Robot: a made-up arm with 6 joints.
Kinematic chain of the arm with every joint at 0, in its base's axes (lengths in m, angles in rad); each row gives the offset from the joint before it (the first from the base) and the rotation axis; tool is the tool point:
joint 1: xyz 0 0 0.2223 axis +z
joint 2: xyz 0 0.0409 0 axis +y
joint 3: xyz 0 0 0.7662 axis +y
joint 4: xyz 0 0 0.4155 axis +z
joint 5: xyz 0 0 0 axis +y
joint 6: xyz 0 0 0.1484 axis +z
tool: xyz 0 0 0
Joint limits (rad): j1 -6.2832..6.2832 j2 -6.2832..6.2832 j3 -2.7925..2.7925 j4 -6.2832..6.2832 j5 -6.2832..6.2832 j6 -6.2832..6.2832
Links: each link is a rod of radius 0.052 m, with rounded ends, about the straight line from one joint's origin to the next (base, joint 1, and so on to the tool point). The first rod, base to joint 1, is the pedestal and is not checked.
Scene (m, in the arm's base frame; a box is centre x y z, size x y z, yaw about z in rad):
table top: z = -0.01
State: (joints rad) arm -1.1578 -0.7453 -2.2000 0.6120 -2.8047 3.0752
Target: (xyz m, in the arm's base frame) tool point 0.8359 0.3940 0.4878
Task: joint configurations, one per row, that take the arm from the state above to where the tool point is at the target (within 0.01 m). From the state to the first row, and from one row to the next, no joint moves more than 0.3 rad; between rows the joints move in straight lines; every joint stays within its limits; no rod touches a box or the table.
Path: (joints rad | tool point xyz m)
1: -1.4491 -0.8025 -2.0006 0.6038 -2.9747 3.0752 | -0.0487 0.6199 0.4941
2: -1.7403 -0.8597 -1.8013 0.5957 -3.1447 3.0752 | 0.1594 0.6873 0.4857
3: -2.0316 -0.9169 -1.6019 0.5875 -3.3148 3.0752 | 0.3973 0.6764 0.4820
4: -2.3229 -0.9741 -1.4026 0.5794 -3.4848 3.0752 | 0.6339 0.5777 0.4828
5: -2.6141 -1.0314 -1.2032 0.5712 -3.6548 3.0752 | 0.8359 0.3940 0.4878

